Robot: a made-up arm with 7 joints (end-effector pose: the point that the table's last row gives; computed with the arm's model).
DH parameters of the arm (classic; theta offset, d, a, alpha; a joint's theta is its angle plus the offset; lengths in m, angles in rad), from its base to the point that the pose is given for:
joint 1: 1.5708 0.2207 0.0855 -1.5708
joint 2: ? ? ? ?
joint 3: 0 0.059 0.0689 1.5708
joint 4: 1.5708 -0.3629 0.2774 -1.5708
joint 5: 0 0.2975 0.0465 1.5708
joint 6: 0 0.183 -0.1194 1.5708
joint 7: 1.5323 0 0.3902 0
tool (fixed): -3.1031 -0.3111 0 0
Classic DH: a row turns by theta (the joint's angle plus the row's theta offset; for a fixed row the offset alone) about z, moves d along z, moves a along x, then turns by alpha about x.
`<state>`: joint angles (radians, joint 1 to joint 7).
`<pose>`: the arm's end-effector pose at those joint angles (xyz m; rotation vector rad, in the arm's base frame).
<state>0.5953 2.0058 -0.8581 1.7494 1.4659 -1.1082 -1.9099</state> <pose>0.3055 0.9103 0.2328 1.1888 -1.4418 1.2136</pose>
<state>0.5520 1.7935 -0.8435 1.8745 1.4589 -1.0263 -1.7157</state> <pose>0.3864 0.8950 0.4150 1.1987 -1.7918 1.1982</pose>
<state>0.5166 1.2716 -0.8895 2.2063 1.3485 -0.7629 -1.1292</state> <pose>0.5028 0.5890 0.9499 0.7701 -2.8659 0.8291</pose>
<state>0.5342 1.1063 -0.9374 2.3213 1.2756 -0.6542 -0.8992</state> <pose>0.4789 0.3655 1.0958 -0.3921 2.9632 -0.4646</pose>
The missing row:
joint 2: -1.5708 -0.0591 0.0102 -1.5708
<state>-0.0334 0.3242 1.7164 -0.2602 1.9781 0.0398 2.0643</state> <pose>-0.2898 0.7482 0.1044 0.0732 1.6703 -0.4711</pose>
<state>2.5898 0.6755 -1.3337 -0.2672 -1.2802 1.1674 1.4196</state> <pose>-0.3842 -0.3524 0.8080 0.3953 2.2884 0.1219</pose>
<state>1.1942 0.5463 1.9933 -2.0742 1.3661 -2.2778 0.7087</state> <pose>0.7207 0.4215 -0.7057 0.0745 -1.5667 -1.5022</pose>
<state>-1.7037 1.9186 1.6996 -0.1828 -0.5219 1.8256 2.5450</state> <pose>-0.5557 -0.1365 0.1974 3.0276 0.6848 0.2588</pose>
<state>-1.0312 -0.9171 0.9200 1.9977 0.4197 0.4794 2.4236</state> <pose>0.2093 -0.4937 0.0510 -0.0191 1.6769 1.6549</pose>
